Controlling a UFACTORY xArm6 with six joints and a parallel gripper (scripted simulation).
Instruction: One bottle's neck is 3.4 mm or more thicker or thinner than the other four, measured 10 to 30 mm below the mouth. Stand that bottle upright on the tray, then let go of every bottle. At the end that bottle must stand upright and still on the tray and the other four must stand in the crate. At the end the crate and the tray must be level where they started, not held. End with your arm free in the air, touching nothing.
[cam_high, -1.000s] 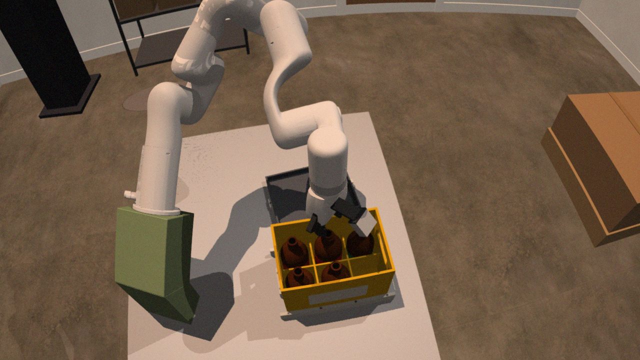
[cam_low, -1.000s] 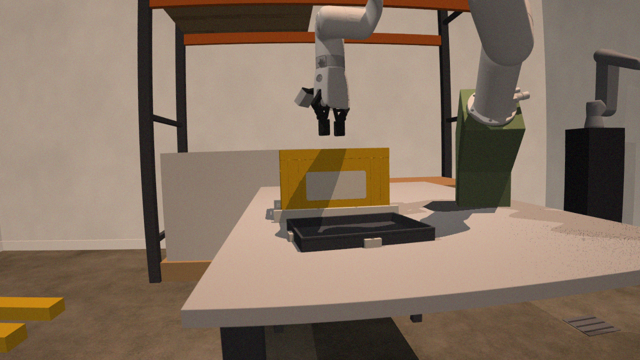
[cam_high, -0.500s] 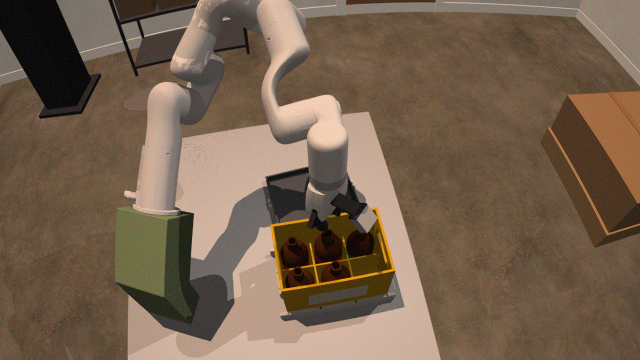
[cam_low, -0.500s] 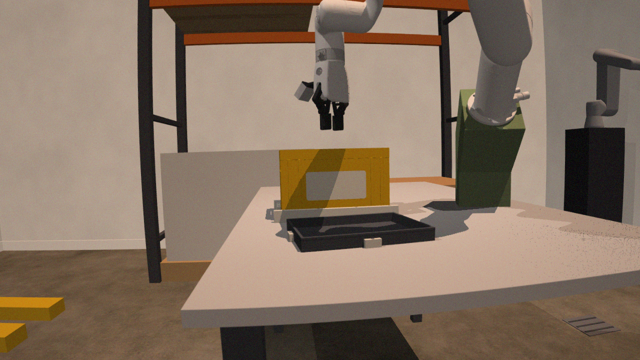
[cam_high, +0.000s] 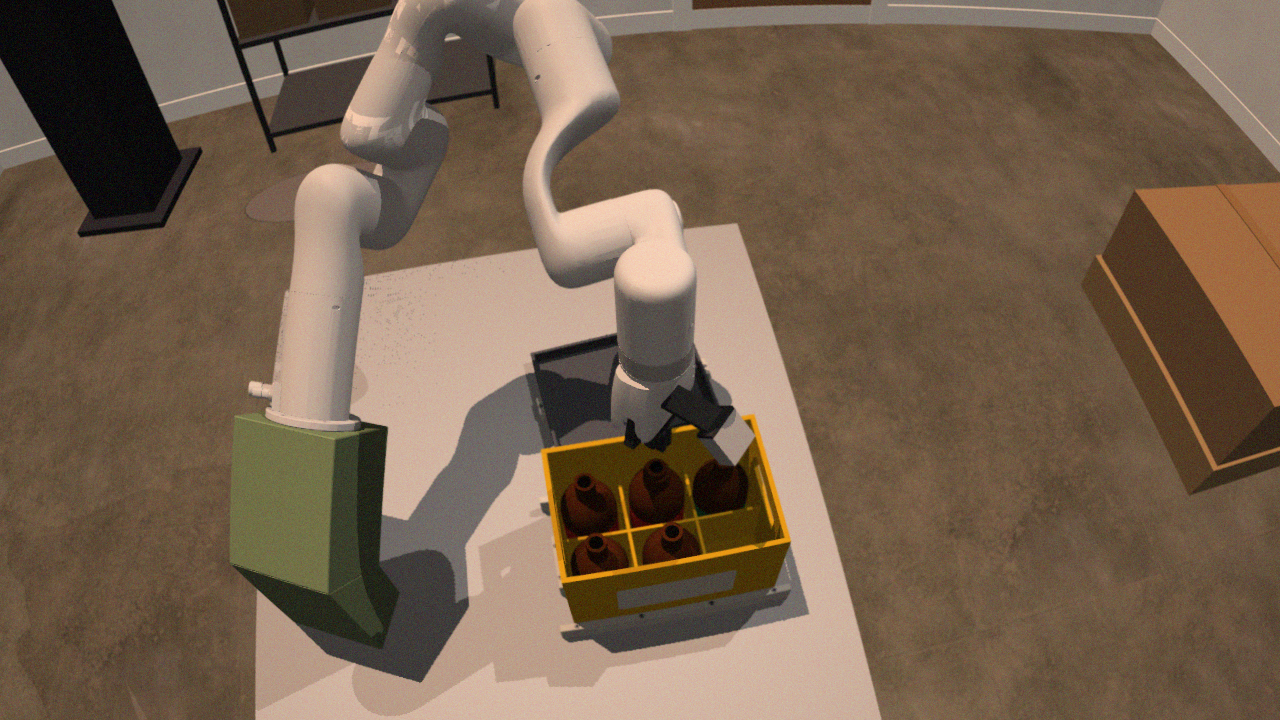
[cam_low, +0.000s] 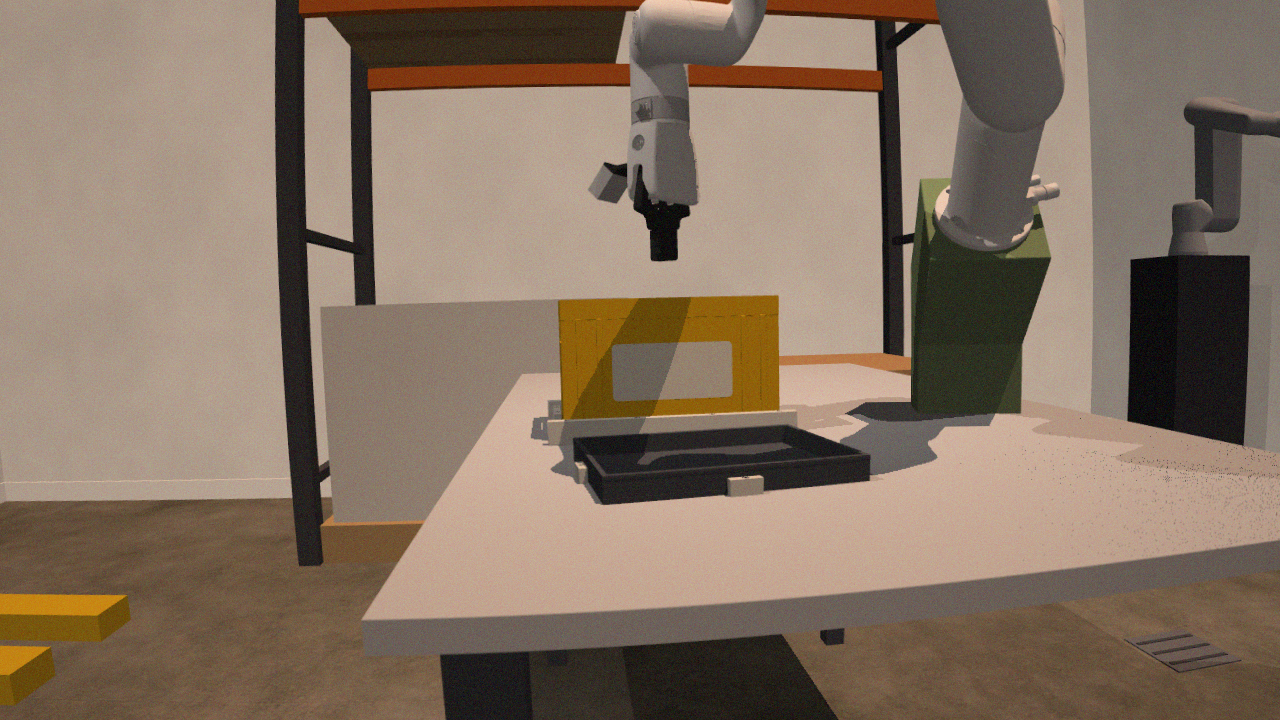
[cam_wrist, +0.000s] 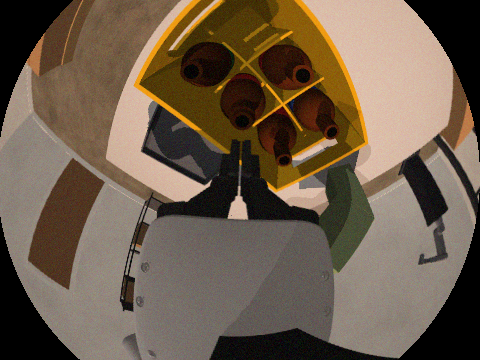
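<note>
Right now the yellow crate is 10 mm ahead of my hand, 50 mm to the right of it and 160 mm below it. The rest, counted from my hand: glass bottle: 160 mm below; dark tray: 50 mm behind, 230 mm to the left, 230 mm below.
</note>
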